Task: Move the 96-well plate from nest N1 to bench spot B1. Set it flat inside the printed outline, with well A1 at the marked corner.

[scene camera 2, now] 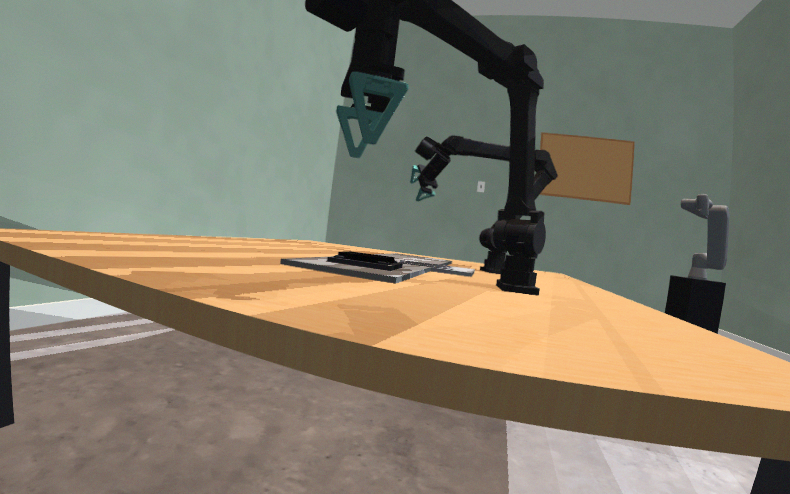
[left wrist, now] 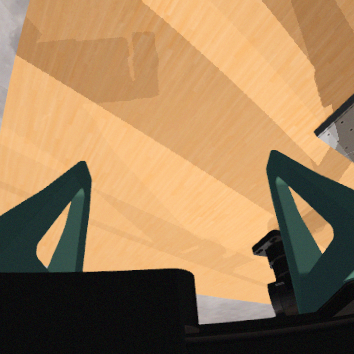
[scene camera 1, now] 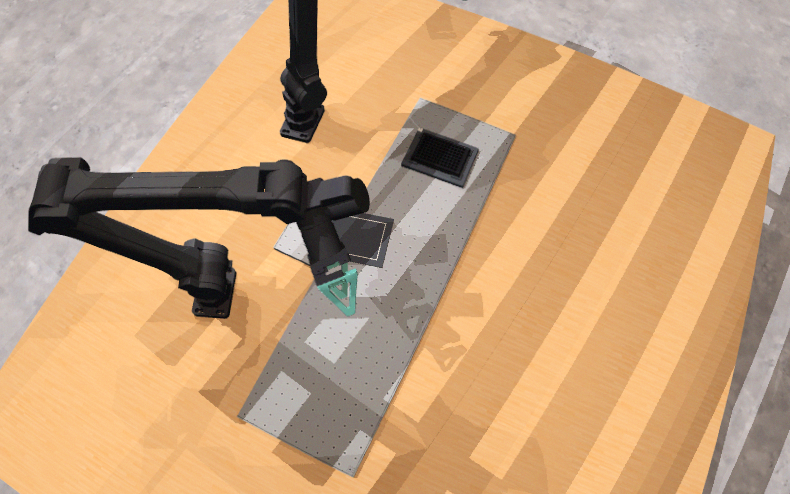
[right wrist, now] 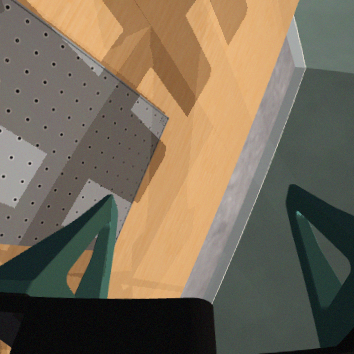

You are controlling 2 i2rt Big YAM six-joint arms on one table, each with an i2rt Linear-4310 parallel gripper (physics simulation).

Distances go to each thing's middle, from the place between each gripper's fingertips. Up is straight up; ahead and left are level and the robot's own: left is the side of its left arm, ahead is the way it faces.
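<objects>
Dark outlined rectangle [scene camera 1: 365, 236]: 240 mm to the left of my right hand, 260 mm below it and 100 mm behind it. Black well plate [scene camera 1: 431, 151]: 520 mm to the left of my right hand, 250 mm below it, 30 mm ahead of it.
Relative to the black well plate, my left hand is 90 mm short of it, 420 mm to the left of it and 170 mm above it. The dark outlined rectangle is 690 mm to the right of my left hand, 40 mm behind it and 180 mm below it.
</objects>
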